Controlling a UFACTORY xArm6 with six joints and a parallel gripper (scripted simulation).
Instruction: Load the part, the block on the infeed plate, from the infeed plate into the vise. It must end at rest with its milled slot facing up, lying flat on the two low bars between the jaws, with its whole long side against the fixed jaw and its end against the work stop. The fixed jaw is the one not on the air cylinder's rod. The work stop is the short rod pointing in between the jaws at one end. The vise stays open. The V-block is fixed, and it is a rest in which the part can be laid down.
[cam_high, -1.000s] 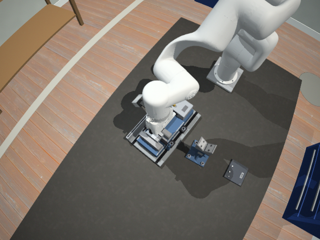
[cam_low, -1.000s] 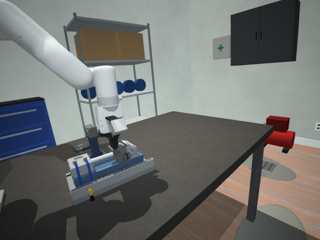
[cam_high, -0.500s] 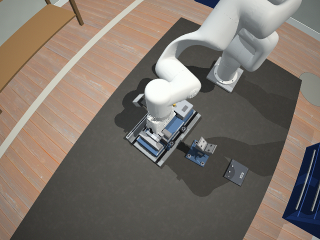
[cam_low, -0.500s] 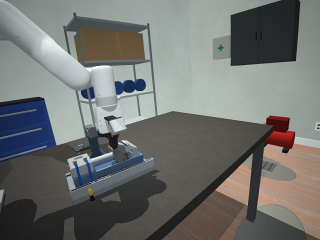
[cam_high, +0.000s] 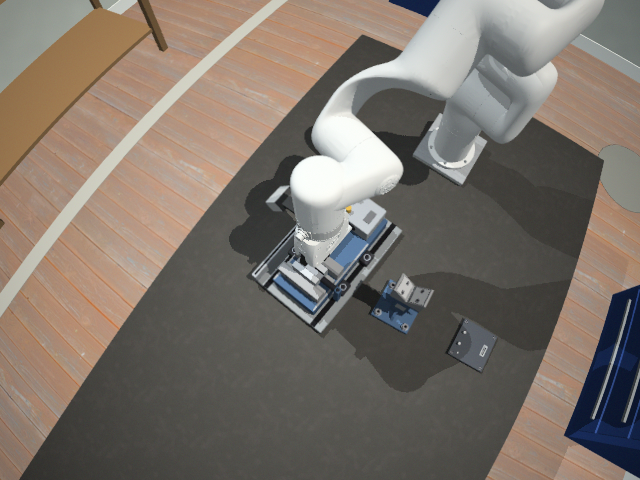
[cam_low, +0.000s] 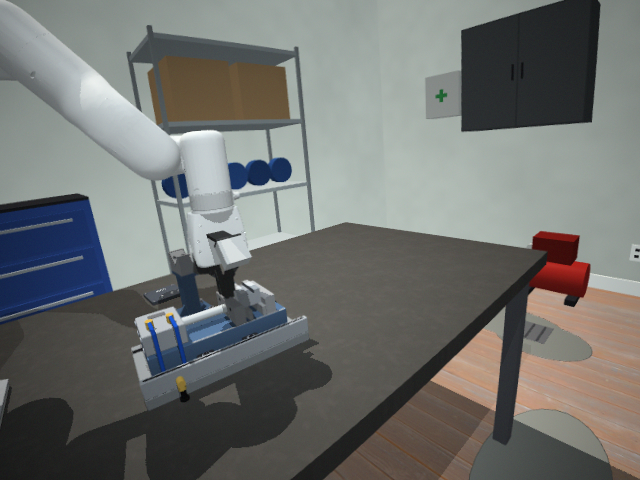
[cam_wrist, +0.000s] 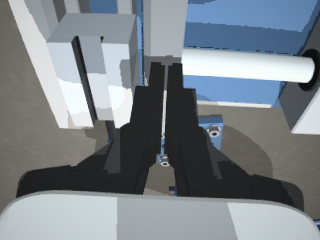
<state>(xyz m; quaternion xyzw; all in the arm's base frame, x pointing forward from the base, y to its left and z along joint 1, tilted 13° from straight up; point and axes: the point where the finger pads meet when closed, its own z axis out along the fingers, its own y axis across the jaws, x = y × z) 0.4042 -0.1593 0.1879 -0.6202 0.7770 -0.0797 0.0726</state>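
The part is 4 cm ahead of my hand, 2 cm below it and 1 cm to the right of it. Round my hand: white cylinder rod: 5 cm behind, 4 cm below, 1 cm to the left; moving jaw: 4 cm below; work stop: 5 cm ahead, 4 cm to the left, 3 cm below.
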